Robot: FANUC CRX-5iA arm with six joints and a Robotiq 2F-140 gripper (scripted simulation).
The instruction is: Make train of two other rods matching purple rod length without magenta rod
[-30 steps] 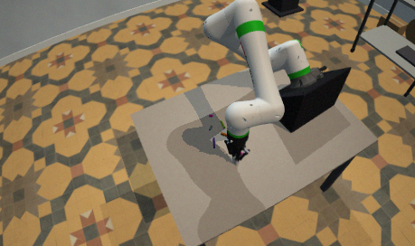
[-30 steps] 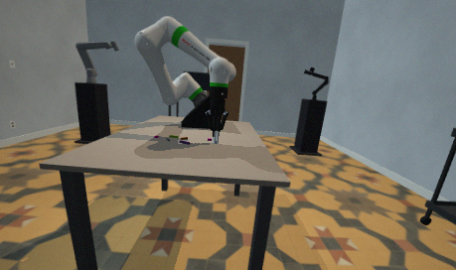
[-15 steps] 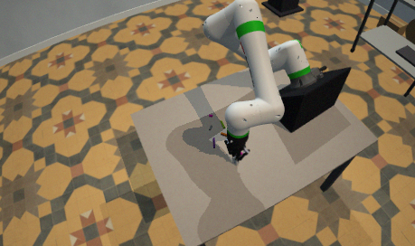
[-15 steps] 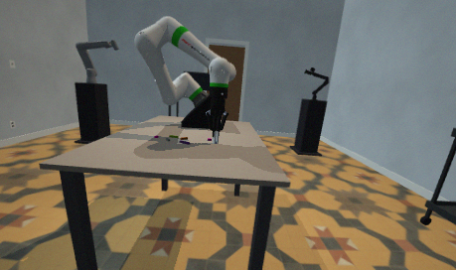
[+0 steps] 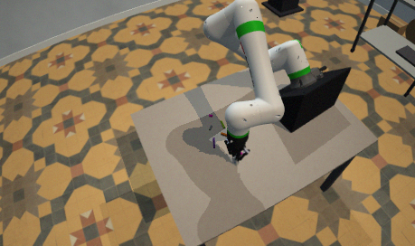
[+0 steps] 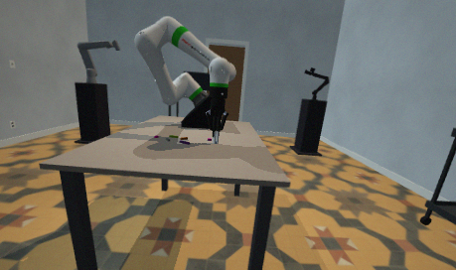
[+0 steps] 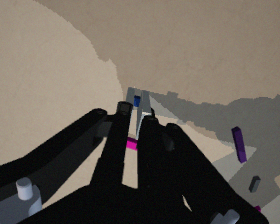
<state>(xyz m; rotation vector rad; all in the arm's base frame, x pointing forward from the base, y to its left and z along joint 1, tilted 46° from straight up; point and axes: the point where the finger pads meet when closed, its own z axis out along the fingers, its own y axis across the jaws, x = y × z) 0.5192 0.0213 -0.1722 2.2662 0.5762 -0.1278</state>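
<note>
The blue rod lies 3 cm below my hand. The rest, counted from my hand: lime rod: 6 cm behind, 24 cm to the right, 3 cm below; orange rod: 3 cm behind, 18 cm to the right, 3 cm below; purple rod: 4 cm ahead, 16 cm to the right, 3 cm below.
</note>
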